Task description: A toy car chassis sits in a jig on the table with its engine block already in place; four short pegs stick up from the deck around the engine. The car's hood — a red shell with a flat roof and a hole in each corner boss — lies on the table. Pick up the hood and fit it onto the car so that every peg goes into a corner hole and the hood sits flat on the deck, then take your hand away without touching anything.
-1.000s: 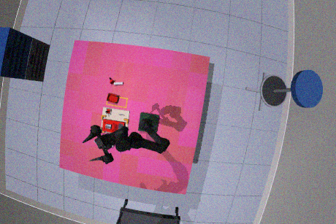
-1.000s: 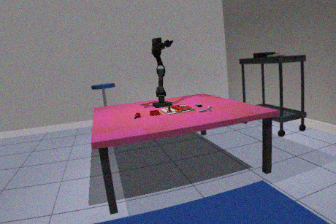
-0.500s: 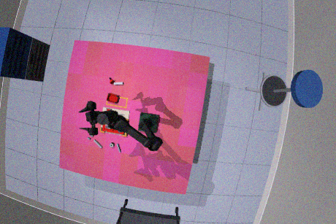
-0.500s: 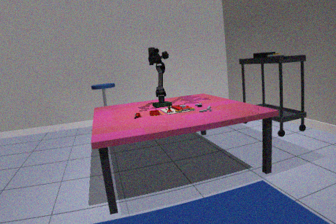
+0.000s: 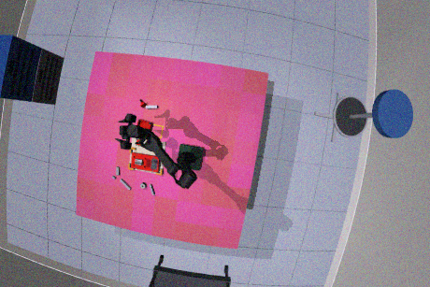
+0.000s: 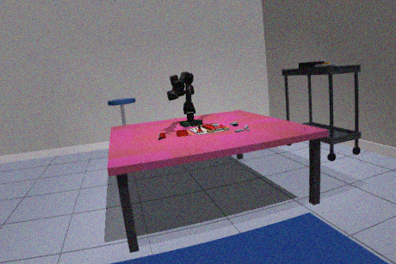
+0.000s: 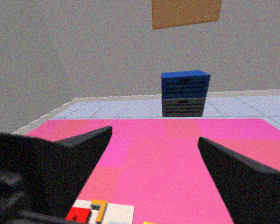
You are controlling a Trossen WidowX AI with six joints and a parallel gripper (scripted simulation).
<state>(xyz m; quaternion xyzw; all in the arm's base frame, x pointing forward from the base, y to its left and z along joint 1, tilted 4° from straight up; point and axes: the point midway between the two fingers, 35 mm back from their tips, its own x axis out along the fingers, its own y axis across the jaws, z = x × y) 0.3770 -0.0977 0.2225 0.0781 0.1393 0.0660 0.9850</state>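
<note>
The red hood is 50 mm behind my gripper tip, 30 mm to the right of it and 260 mm below it. Also, from my gripper tip: grey engine block: 70 mm behind, 220 mm to the left, 250 mm below.
</note>
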